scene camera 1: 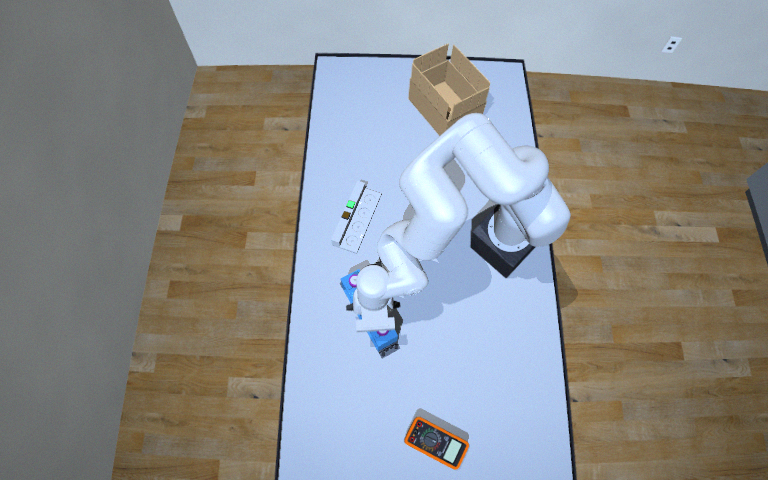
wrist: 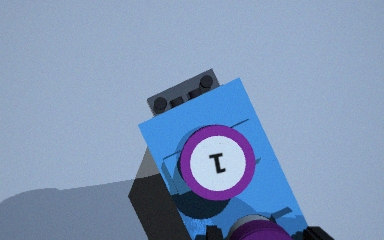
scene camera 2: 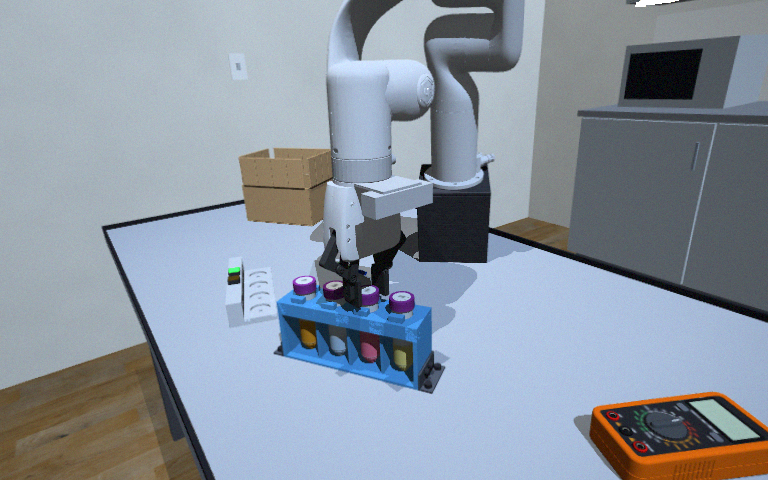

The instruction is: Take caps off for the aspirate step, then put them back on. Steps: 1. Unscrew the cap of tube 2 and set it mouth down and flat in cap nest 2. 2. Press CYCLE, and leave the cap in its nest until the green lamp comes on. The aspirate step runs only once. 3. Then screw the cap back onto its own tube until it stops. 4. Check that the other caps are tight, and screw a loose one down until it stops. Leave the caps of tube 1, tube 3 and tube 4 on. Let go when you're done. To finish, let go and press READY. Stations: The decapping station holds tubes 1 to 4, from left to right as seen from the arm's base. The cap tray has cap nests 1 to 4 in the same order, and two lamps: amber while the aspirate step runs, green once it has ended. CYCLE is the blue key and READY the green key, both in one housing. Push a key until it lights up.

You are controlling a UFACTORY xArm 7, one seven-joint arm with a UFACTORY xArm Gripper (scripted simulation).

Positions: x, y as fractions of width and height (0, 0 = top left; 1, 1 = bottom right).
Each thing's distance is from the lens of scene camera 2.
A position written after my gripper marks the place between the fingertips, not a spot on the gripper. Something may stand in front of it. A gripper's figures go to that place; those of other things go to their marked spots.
my gripper (scene camera 2: 0.48, 0.62): 0.64 m
cardboard box (scene camera 2: 0.36, 0.40): 1.34 m
